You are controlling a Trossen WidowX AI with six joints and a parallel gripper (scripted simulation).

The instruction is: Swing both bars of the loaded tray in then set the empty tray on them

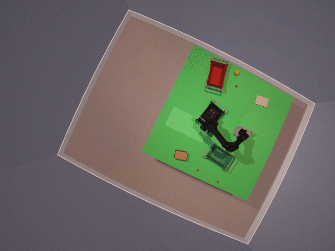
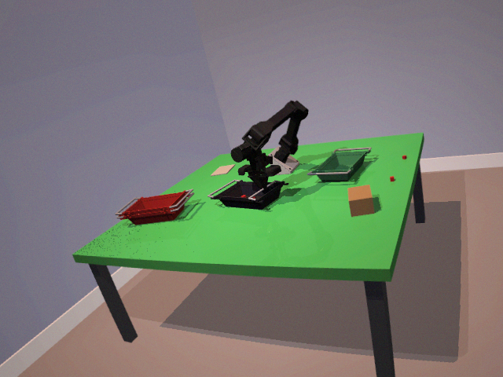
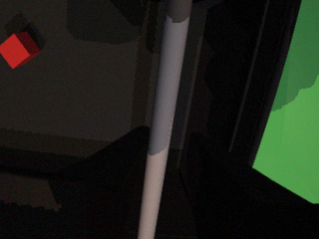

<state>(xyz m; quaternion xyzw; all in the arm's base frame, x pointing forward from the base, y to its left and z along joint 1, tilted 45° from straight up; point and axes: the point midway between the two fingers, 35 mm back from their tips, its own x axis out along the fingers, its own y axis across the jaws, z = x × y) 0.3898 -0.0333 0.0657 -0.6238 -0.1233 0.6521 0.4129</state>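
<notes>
My gripper tip is 250 mm past the green tray, 290 mm to the right of it and 20 mm above it. Also, from my gripper tip: brown box (140 mm ahead, 400 mm to the left, 30 mm below); tan flat plate (560 mm behind, 420 mm to the right, 60 mm below).
</notes>
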